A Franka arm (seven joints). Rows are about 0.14 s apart.
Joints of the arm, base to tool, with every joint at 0 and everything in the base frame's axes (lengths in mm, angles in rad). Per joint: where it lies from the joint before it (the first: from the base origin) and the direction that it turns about. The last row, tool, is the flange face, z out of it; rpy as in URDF.
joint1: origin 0 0 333 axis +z
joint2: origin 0 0 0 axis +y
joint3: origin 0 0 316 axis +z
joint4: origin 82.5 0 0 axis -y
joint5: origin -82.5 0 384 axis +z
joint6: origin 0 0 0 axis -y
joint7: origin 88 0 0 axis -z
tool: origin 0 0 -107 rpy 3.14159 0 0
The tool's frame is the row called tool.
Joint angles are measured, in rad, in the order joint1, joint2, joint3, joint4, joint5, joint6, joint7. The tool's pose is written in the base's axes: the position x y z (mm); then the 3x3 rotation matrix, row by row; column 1 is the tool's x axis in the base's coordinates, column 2 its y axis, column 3 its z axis. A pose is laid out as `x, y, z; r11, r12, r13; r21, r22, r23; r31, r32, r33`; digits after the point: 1 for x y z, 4 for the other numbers.
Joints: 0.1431 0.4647 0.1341 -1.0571 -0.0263 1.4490 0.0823
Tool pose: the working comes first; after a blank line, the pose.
Where each joint sits with the arm in this pose, in the base's axes (m; each line is computed from the numbers above, not from the rounded line before):
joint1: 0.0000 0.0000 0.3330
joint2: 0.0000 0.0000 0.3330
joint3: 0.1402 0.0202 0.6155
joint4: 0.2109 0.0415 0.5788
joint5: 0.5786 0.1342 0.6812
joint6: 0.5786 0.1342 0.6812
joint7: 0.6634 0.1571 0.6752
the tool: 0.6553 0.1587 0.5685

655.3, 158.7, 568.5; 0.9810, 0.1786, -0.0755; 0.1801, -0.9835, 0.0145; -0.0717, -0.0279, -0.9970
